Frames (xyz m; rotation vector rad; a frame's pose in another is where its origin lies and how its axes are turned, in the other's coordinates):
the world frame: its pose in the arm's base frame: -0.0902 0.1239 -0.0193 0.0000 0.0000 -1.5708
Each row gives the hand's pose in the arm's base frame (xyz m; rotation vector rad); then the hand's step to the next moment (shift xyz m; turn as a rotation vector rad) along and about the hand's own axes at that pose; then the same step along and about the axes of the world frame.
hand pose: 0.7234 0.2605 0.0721 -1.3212 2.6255 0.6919
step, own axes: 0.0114 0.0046 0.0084 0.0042 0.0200 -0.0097
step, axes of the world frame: 0.0022 -0.0114 -0.0094 -0.0028 -0.0174 0.0142
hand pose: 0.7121 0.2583 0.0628 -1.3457 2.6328 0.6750
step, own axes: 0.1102 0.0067 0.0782 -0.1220 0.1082 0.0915
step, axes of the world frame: 0.0447 -0.0796 -0.0998 -0.1855 -0.0217 -0.0099
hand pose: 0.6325 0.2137 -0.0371 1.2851 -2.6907 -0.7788
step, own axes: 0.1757 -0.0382 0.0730 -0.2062 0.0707 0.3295
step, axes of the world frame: 0.1202 -0.1063 -0.1092 -0.3273 -0.0027 -0.2213
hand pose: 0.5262 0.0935 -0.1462 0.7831 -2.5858 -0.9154
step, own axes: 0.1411 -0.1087 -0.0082 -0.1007 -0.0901 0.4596
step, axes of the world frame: 0.1564 -0.0679 -0.0521 -0.2255 -0.0807 -0.4149
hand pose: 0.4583 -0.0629 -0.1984 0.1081 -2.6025 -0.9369
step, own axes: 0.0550 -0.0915 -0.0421 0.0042 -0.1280 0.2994
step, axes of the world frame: 0.1070 -0.0403 -0.0102 -0.0796 -0.1210 -0.2917
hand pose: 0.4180 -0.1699 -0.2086 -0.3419 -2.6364 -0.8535
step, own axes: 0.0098 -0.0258 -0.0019 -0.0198 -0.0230 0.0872
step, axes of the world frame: 0.0203 -0.0169 -0.0080 -0.0319 -0.0114 -0.0859
